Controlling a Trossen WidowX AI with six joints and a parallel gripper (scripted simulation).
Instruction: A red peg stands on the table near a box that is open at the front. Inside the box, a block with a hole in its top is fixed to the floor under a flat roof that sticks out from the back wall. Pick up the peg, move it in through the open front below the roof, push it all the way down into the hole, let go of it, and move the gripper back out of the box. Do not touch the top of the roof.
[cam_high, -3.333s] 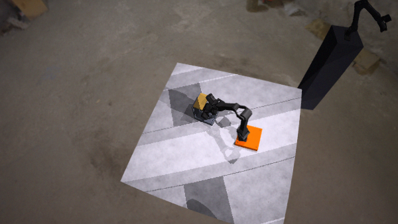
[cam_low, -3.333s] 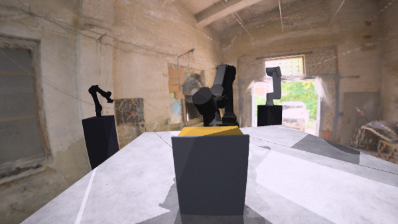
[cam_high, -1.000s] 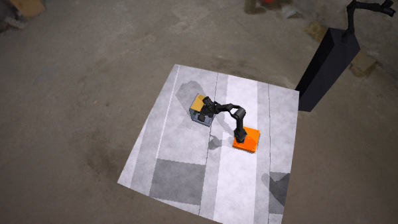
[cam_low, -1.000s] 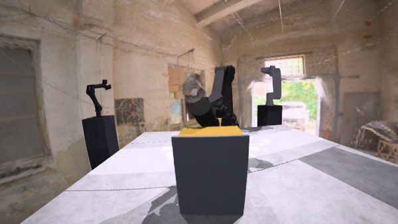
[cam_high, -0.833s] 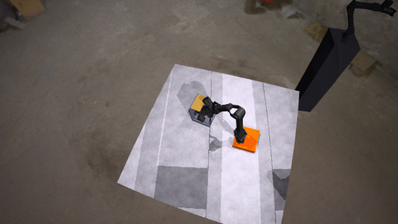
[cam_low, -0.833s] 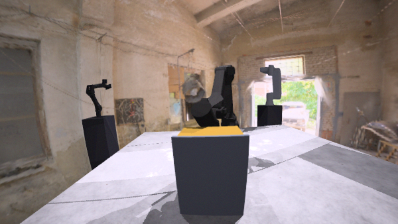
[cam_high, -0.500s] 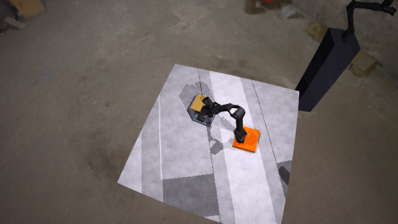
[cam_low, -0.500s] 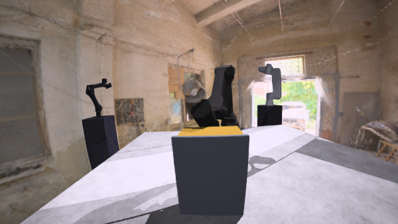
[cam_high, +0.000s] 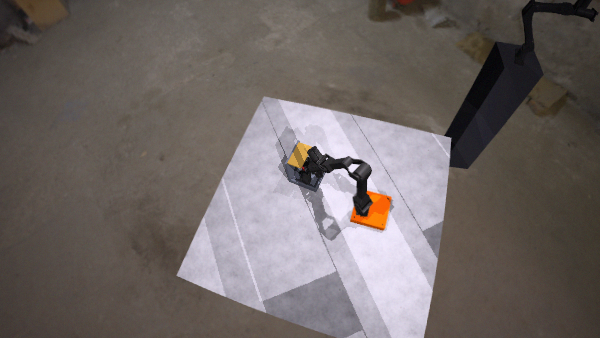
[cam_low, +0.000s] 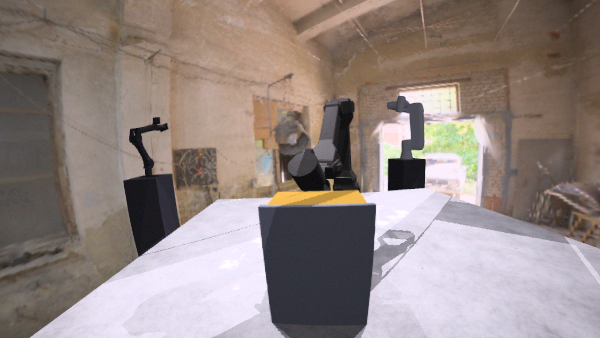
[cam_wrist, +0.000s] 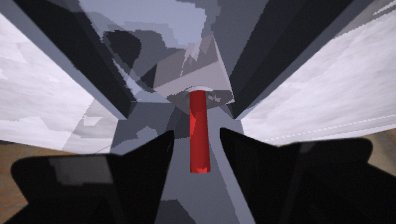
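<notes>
Right now the red peg is 20 mm behind my gripper tip and 10 mm below it. The rest, counted from my gripper tip: back wall 50 mm above, 40 mm ahead, 20 mm to the right; then roof 140 mm above, 10 mm to the right, 10 mm behind.
</notes>
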